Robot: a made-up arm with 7 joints.
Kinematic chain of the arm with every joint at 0, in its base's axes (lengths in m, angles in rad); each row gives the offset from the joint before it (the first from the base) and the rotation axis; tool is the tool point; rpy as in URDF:
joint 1: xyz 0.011 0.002 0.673 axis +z
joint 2: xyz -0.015 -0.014 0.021 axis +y
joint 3: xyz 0.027 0 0.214 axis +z
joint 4: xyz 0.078 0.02 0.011 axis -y
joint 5: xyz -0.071 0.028 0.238 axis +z
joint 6: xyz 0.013 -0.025 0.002 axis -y
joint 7: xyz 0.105 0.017 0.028 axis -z
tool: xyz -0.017 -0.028 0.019 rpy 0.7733 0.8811 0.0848
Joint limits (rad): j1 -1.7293..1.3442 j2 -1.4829..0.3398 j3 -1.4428..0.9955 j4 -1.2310..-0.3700 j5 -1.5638..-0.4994 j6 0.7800..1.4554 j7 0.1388..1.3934
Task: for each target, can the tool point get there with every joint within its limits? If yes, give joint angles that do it. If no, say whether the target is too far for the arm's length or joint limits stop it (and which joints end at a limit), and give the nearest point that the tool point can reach.
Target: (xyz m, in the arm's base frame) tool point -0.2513 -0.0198 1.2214
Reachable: yes | joints -0.5051 -0.6619 -0.9953 -0.5527 -0.8264 1.1304 1.0631
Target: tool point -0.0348 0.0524 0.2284
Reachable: no: joint limits stop it (at a limit: joint 2, joint 3, joint 4, joint 5, joint 6) | nearest point -0.3761 0.4280 0.7695 | short by 0.742 m
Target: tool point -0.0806 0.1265 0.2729
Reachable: no: joint limits stop it (at a limit: joint 2, joint 3, joint 4, joint 5, joint 6) | nearest point -0.3303 0.4659 0.7691 | short by 0.651 m
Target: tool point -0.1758 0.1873 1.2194
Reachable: yes | joints -0.1439 -0.7751 0.6007 -0.8304 -0.5944 1.2064 0.4138
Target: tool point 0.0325 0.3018 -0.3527
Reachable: no: too far | nearest point 0.0527 0.5834 0.7658 | short by 1.154 m
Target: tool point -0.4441 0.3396 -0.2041
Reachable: no: too far | nearest point -0.4629 0.3535 0.7649 | short by 0.969 m
